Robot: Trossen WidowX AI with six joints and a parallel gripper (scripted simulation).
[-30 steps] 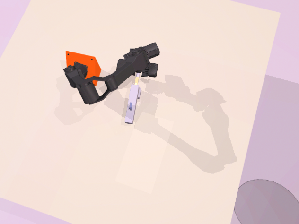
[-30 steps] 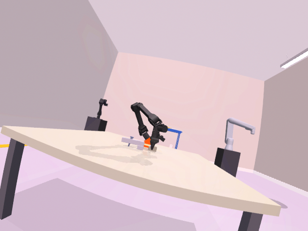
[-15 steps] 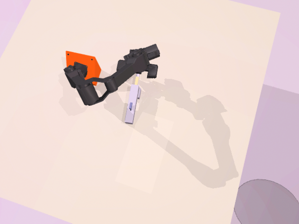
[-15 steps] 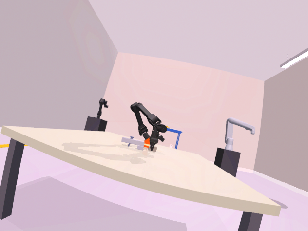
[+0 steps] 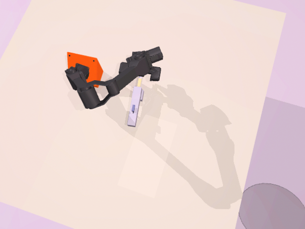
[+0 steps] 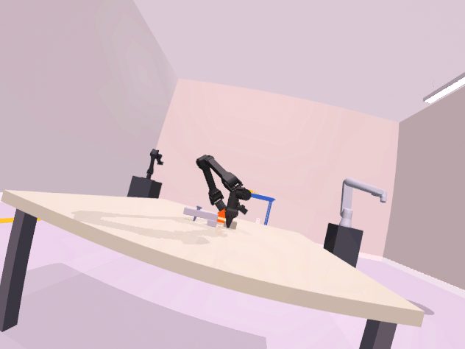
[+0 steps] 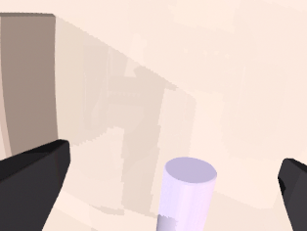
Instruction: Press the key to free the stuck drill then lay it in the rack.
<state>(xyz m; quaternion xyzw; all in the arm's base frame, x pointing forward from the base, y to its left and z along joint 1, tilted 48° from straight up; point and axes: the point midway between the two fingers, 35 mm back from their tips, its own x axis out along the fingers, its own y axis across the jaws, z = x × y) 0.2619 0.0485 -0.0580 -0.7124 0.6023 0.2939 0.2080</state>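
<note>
The rack is 80 mm behind my gripper tip and 10 mm to the left of it. The rest, counted from my gripper tip: small blue key: 30 mm ahead, 170 mm to the right, 40 mm above.
</note>
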